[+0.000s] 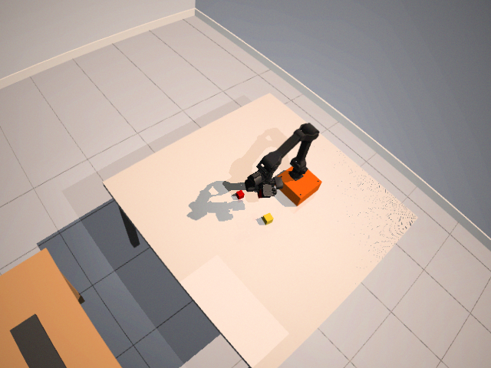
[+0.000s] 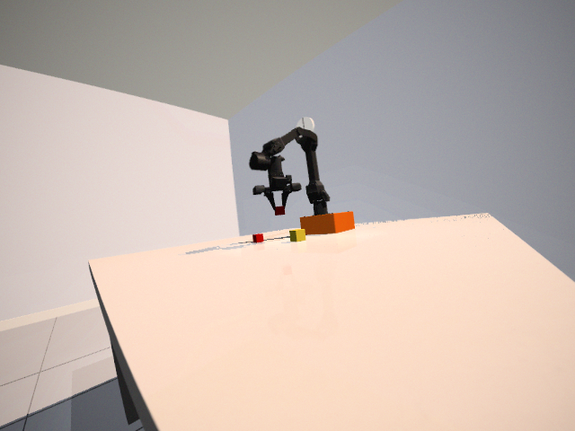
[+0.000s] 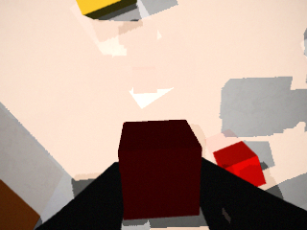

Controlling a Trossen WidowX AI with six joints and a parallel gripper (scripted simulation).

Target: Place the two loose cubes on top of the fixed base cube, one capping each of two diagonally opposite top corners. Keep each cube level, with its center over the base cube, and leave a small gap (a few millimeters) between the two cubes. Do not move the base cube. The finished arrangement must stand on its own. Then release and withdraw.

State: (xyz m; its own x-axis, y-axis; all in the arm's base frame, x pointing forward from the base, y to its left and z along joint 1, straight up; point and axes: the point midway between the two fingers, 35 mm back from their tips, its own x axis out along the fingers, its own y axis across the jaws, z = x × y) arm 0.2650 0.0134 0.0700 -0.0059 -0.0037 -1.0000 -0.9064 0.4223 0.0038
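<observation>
Right now the yellow base cube is 10 mm ahead of my gripper tip, 100 mm to the left of it and 100 mm below it.
</observation>
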